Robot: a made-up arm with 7 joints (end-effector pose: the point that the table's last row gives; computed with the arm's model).
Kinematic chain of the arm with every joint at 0, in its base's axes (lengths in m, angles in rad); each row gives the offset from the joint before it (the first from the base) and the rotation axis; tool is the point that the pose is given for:
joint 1: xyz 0 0 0.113 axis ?
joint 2: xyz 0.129 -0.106 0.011 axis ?
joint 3: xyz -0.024 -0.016 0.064 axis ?
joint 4: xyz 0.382 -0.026 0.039 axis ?
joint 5: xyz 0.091 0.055 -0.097 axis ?
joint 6: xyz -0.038 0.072 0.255 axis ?
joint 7: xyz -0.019 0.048 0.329 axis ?
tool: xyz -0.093 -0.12 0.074
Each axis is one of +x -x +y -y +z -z.
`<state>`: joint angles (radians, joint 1 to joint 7).
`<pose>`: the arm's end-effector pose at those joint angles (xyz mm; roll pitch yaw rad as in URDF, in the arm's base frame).
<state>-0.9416 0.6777 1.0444 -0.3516 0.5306 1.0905 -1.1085</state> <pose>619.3 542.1 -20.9 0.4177 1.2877 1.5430</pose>
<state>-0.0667 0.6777 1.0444 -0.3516 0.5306 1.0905 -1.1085</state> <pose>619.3 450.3 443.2 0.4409 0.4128 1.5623</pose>
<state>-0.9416 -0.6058 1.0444 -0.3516 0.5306 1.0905 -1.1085</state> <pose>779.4 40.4 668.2 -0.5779 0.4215 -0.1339</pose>
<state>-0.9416 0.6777 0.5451 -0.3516 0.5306 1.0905 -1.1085</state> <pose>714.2 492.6 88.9 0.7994 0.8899 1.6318</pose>
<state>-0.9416 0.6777 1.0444 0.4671 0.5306 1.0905 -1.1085</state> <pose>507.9 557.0 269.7 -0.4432 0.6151 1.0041</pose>
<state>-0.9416 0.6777 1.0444 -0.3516 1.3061 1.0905 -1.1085</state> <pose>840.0 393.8 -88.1 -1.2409 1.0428 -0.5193</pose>
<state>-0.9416 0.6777 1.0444 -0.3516 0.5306 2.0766 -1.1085</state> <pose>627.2 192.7 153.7 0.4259 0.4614 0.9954</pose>
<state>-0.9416 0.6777 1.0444 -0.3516 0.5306 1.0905 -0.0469</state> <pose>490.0 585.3 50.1 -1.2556 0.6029 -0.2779</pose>
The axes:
joint 1: +x
joint 2: +z
joint 3: -x
joint 4: -z
joint 5: +y
joint 6: +x
joint 7: -z

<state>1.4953 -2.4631 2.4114 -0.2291 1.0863 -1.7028 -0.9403</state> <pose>-559.7 367.4 -83.2 0.1763 -0.7158 -1.5308</pose>
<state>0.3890 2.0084 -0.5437 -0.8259 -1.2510 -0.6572 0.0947</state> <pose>397.8 -216.0 -25.6 2.2718 -1.3222 0.0065</pose>
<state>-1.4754 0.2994 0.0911 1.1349 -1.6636 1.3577 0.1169</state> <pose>166.0 -182.6 216.7 -1.0489 -0.0408 1.6016</pose>
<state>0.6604 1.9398 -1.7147 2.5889 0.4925 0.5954 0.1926</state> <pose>579.1 153.2 217.6 -1.6616 0.8345 -1.9925</pose>
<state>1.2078 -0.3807 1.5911 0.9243 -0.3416 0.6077 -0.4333</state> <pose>374.3 15.4 342.3 -0.1338 -0.3591 -0.3199</pose>
